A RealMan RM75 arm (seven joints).
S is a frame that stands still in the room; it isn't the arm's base.
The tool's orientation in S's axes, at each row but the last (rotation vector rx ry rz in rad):
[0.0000 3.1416 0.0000]
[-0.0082 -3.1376 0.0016]
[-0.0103 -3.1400 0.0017]
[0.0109 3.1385 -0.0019]
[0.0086 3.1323 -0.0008]
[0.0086 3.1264 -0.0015]
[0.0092 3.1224 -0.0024]
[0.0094 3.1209 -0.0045]
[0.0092 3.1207 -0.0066]
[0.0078 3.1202 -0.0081]
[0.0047 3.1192 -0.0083]
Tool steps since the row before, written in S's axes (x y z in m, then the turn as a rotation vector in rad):
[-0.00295 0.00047 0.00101 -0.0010 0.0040 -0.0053]
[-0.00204 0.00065 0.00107 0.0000 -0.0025 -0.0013]
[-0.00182 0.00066 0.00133 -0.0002 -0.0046 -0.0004]
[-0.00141 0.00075 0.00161 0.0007 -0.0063 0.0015]
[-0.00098 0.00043 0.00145 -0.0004 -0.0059 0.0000]
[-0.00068 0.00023 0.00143 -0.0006 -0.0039 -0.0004]
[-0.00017 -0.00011 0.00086 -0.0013 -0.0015 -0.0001]
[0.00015 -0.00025 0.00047 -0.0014 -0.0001 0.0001]
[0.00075 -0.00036 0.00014 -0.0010 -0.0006 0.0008]
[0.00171 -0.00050 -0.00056 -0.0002 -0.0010 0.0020]
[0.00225 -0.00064 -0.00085 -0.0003 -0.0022 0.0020]
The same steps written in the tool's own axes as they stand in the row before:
[0.00295 0.00047 -0.00101 0.0010 0.0040 0.0053]
[0.00205 0.00064 -0.00106 0.0000 -0.0025 0.0013]
[0.00183 0.00065 -0.00133 0.0002 -0.0046 0.0004]
[0.00141 0.00074 -0.00162 -0.0007 -0.0063 -0.0015]
[0.00097 0.00042 -0.00146 0.0004 -0.0059 0.0000]
[0.00066 0.00022 -0.00144 0.0006 -0.0039 0.0004]
[0.00015 -0.00011 -0.00086 0.0013 -0.0015 0.0001]
[-0.00016 -0.00025 -0.00047 0.0014 -0.0001 -0.0001]
[-0.00075 -0.00036 -0.00012 0.0010 -0.0006 -0.0008]
[-0.00170 -0.00049 0.00060 0.0002 -0.0010 -0.0020]
[-0.00223 -0.00063 0.00090 0.0002 -0.0022 -0.0020]

